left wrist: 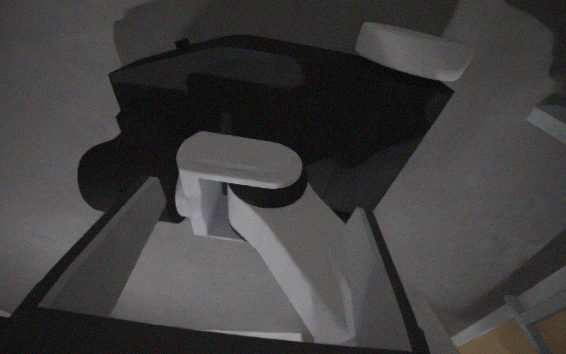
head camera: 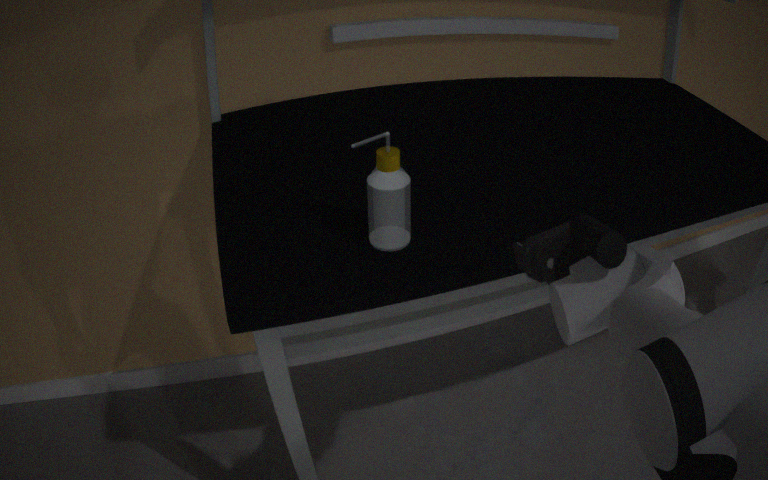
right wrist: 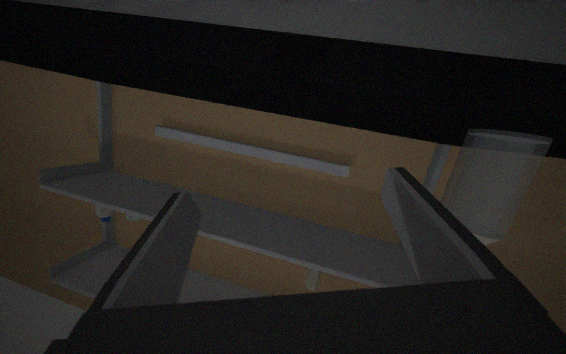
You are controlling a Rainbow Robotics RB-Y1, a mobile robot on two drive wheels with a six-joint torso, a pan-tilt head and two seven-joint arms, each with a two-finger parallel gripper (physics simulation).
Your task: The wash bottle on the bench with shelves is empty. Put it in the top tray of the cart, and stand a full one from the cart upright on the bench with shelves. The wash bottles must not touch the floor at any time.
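Frame: origin at the robot's base, x back, y right, z up, level; millimetres.
Seen in the pictures: left gripper, fingertip midpoint: [left wrist: 258, 204]; right gripper, fingertip midpoint: [head camera: 550, 236] [right wrist: 286, 193].
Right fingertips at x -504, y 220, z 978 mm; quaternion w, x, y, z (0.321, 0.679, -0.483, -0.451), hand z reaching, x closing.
Pixels of each thing's middle, then the offset from my right fingertips to it. "spot": a spot on its surface instead. Level surfaces: height alone.
- bench at its surface level: dz -64 mm
- bottle's lower body at a spot on its surface: [right wrist: 495, 192] spot: dx -62, dy -205, dz -8 mm
- pale rail at a spot on its surface: [head camera: 475, 27] spot: dx -798, dy +1, dz +106 mm
- bench leg at a spot on its surface: [head camera: 283, 396] spot: dx +54, dy -394, dz -271 mm
A clear wash bottle with a yellow cap and bent spout [head camera: 389, 206] stands upright on the black top of the bench [head camera: 509, 141], near its front left corner, and looks empty. In the right wrist view, which shows the scene upside down, the bottle's lower body [right wrist: 495, 192] is at the right, beyond a finger, and the bench top [right wrist: 250, 65] crosses above. My right gripper [head camera: 540, 251] [right wrist: 286, 193] is open and empty at the bench's front edge, to the right of the bottle. My left gripper [left wrist: 258, 204] is open, away from the bench. The cart does not show.
Bench shelves [right wrist: 250, 220] hold small items, one with a blue band [right wrist: 105, 215]. A pale rail [head camera: 475, 27] [right wrist: 250, 150] runs along the tan wall [head camera: 113, 169]. A bench leg [head camera: 283, 396] stands at the front left. The robot's black base [left wrist: 250, 105] lies beyond the left fingers.
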